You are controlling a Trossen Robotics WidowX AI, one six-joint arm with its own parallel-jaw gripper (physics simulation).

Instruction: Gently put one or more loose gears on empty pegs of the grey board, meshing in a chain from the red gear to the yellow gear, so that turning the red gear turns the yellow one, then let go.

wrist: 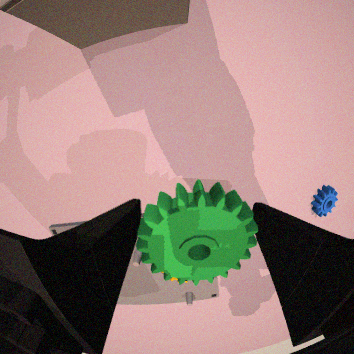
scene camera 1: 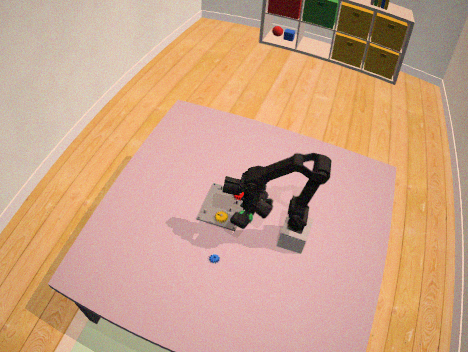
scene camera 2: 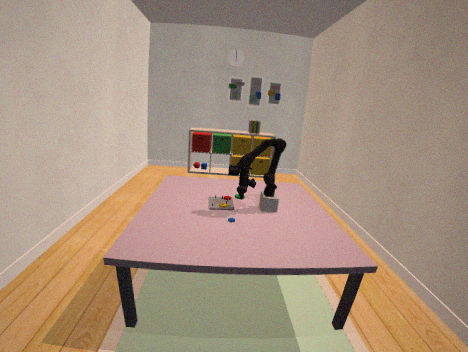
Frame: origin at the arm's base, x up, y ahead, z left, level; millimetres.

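Where they show: gripper, fingertip midpoint: [wrist: 198, 208] [scene camera 1: 247, 220] [scene camera 2: 241, 197]; arm's base at its link origin: [scene camera 1: 296, 224] [scene camera 2: 269, 194].
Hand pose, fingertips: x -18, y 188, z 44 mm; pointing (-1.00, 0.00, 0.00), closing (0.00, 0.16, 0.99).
Things, the pixels of their top centre, and the offset from my fingertips. Level surfaces: height alone.
- green gear at its top centre: [wrist: 198, 252] [scene camera 1: 244, 215] [scene camera 2: 239, 195] dx +17, dy +16, dz -2 mm
- grey board at its top centre: [wrist: 133, 284] [scene camera 1: 224, 202] [scene camera 2: 221, 199] dx -57, dy +136, dz -82 mm
- red gear at its top centre: [scene camera 2: 227, 198] dx -65, dy +93, dz -137 mm
- yellow gear at its top centre: [scene camera 1: 221, 215] [scene camera 2: 223, 203] dx -62, dy +119, dz -18 mm
- small blue gear at its top centre: [wrist: 328, 204] [scene camera 1: 214, 257] [scene camera 2: 231, 218] dx -71, dy +63, dz +176 mm
- pink table at its surface level: dx -88 mm
My gripper [wrist: 198, 208] is shut on the green gear [wrist: 195, 232] [scene camera 1: 249, 215] [scene camera 2: 239, 196], one finger on each side of its teeth, and holds it above the table at the right edge of the grey board. The grey board [scene camera 1: 203, 214] [scene camera 2: 212, 205] [wrist: 135, 295] carries thin pegs, the red gear [scene camera 1: 238, 195] [scene camera 2: 227, 198] and the yellow gear [scene camera 1: 221, 216] [scene camera 2: 223, 205]. In the wrist view the held gear hides much of the board, and a sliver of yellow shows below its teeth. A small blue gear [scene camera 1: 214, 258] [scene camera 2: 231, 220] [wrist: 325, 201] lies flat on the table, apart from the board.
The pink table [scene camera 1: 150, 150] [scene camera 2: 165, 240] carries everything. The arm's grey base block [scene camera 1: 291, 241] [scene camera 2: 269, 203] stands to the right of the board. The arm arches above the table between base and board, and its shadow falls beside the board. A shelf unit with bins stands far behind the table.
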